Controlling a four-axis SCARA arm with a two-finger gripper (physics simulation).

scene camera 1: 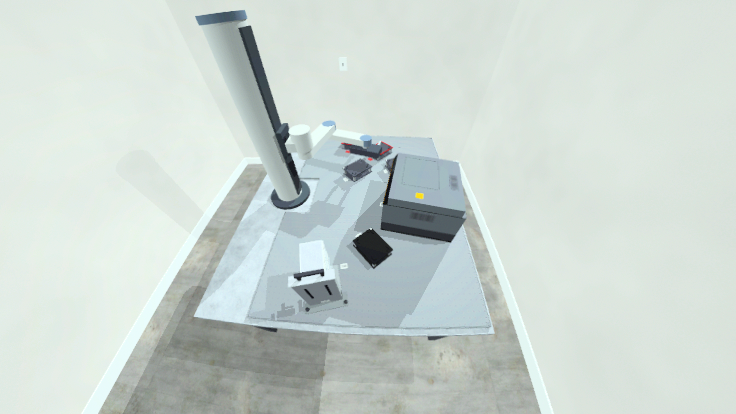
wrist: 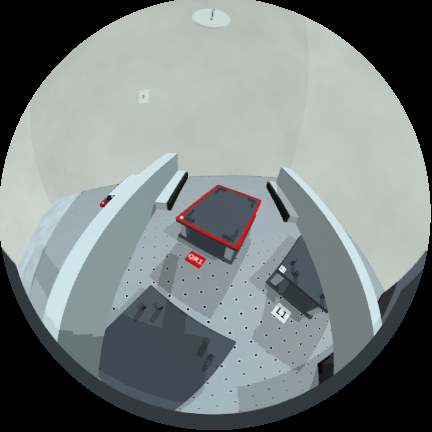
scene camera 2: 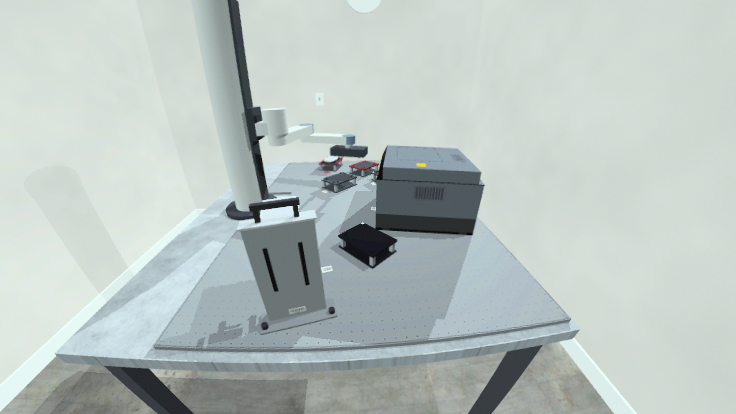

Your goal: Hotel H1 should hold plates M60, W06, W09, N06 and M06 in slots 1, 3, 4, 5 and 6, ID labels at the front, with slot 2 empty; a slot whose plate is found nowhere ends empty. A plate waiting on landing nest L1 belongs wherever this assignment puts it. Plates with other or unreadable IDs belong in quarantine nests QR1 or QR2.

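Pixels of known places: gripper, fingertip midpoint: (scene camera 1: 373, 141) (wrist: 229, 168); arm's base at its link origin: (scene camera 1: 291, 194).
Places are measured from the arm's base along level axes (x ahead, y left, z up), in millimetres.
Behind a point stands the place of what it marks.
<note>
My gripper (scene camera 1: 365, 150) {x 526, y 346, z 186 mm} (scene camera 2: 348, 150) {x 526, y 346, z 186 mm} (wrist: 229, 168) {x 526, y 346, z 186 mm} is shut with nothing between its fingers, above the nests at the back. Quarantine nest QR1 (scene camera 1: 386, 148) {x 624, y 451, z 63 mm} (scene camera 2: 363, 165) {x 568, y 438, z 63 mm} (wrist: 220, 215) {x 558, y 429, z 63 mm}, red-rimmed, is empty, ahead of the fingers in the wrist view. Quarantine nest QR2 (scene camera 2: 337, 165) {x 390, y 600, z 18 mm} bears a white plate (scene camera 2: 330, 159) {x 348, y 549, z 77 mm}; its ID is unreadable here. Landing nest L1 (wrist: 302, 275) {x 647, y 273, z 63 mm} shows no plate on its visible part; the right finger hides the rest. Hotel H1 (scene camera 1: 314, 288) {x 339, y -640, z 219 mm} (scene camera 2: 283, 262) {x 340, y -640, z 189 mm} stands upright at the front left; its slots and their plates are hidden.
A dark nest (scene camera 1: 357, 168) {x 420, y 199, z 63 mm} (scene camera 2: 338, 180) {x 417, y 174, z 62 mm} (wrist: 165, 350) {x 445, y 231, z 63 mm} without a plate stands left of L1. A large grey instrument (scene camera 1: 424, 198) {x 757, y -252, z 267 mm} (scene camera 2: 429, 198) {x 764, y -289, z 159 mm} stands at the right. A black raised stand (scene camera 1: 372, 248) {x 534, y -395, z 63 mm} (scene camera 2: 367, 240) {x 533, y -393, z 63 mm} lies between it and the hotel. The arm's column (scene camera 1: 247, 102) {x 19, y -73, z 613 mm} (scene camera 2: 221, 102) {x -1, y -75, z 490 mm} rises at the left.
</note>
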